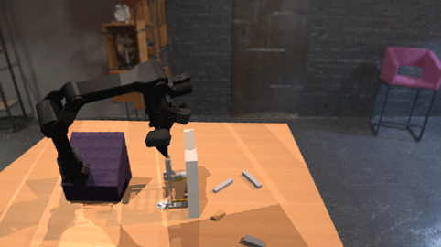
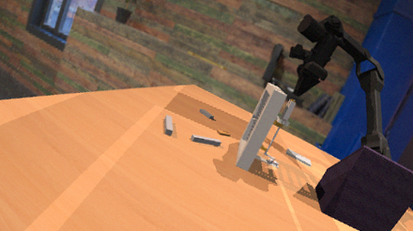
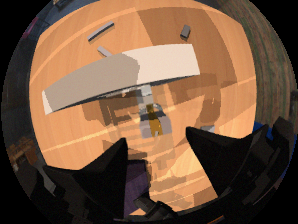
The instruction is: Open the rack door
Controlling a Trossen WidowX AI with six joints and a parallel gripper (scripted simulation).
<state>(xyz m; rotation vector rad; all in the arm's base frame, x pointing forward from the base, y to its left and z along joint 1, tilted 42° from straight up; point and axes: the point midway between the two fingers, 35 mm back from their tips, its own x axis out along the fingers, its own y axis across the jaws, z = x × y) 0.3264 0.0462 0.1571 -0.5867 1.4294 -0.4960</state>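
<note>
Right now the handle is 9 cm below my gripper tip and 1 cm behind it. The rest, counted from my gripper tip: flat grey plate: 22 cm below, 20 cm to the right, 15 cm behind; brown block: 22 cm below, 15 cm ahead, 4 cm to the right.
</note>
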